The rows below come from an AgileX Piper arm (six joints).
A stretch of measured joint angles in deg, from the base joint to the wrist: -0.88, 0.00, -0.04, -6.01, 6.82, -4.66; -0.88, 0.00, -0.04, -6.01, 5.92, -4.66; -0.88, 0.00, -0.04, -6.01, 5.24, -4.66; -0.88, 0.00, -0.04, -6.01, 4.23, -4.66; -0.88, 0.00, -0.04, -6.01, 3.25, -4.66; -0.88, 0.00, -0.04, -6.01, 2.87, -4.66; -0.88, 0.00, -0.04, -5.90, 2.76, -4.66; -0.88, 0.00, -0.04, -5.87, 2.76, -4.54; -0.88, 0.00, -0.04, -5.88, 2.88, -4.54; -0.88, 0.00, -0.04, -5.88, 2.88, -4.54; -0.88, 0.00, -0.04, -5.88, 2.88, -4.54
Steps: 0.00, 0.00, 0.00, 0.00, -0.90, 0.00; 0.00, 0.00, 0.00, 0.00, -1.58, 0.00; 0.00, 0.00, 0.00, 0.00, -2.59, 0.00; 0.00, 0.00, 0.00, 0.00, -3.57, 0.00; 0.00, 0.00, 0.00, 0.00, -3.95, 0.00; 0.00, 0.00, 0.00, 0.11, -4.06, 0.00; 0.00, 0.00, 0.00, 0.14, -4.06, 0.12; 0.00, 0.00, 0.00, 0.13, -3.94, 0.12; 0.00, 0.00, 0.00, 0.13, -3.94, 0.12; 0.00, 0.00, 0.00, 0.13, -3.94, 0.12
